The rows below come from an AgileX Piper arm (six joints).
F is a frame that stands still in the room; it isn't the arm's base.
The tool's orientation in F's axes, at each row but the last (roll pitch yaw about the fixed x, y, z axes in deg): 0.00 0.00 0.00; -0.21 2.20 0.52; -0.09 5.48 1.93; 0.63 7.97 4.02; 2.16 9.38 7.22; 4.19 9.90 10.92; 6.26 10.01 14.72; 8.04 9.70 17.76; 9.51 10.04 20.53
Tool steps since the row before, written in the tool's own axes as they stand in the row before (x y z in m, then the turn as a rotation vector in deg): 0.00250 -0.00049 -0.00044 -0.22 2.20 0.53; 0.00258 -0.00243 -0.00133 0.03 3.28 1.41; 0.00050 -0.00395 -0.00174 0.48 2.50 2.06; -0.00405 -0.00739 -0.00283 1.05 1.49 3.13; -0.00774 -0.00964 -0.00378 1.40 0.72 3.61; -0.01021 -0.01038 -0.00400 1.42 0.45 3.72; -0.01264 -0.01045 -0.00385 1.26 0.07 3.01; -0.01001 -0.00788 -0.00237 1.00 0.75 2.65; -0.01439 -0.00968 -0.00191 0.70 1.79 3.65
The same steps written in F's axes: 0.00250 -0.00049 -0.00044 -0.22 2.20 0.53; 0.00255 -0.00241 -0.00142 0.05 3.29 1.40; 0.00047 -0.00394 -0.00177 0.59 2.52 2.00; -0.00389 -0.00765 -0.00232 1.37 1.56 2.97; -0.00705 -0.01046 -0.00282 1.88 0.83 3.36; -0.00877 -0.01194 -0.00292 1.97 0.56 3.44; -0.01034 -0.01302 -0.00269 1.77 0.20 2.74; -0.00767 -0.01030 -0.00171 1.26 0.80 2.52; -0.01060 -0.01383 -0.00092 0.87 1.57 3.71
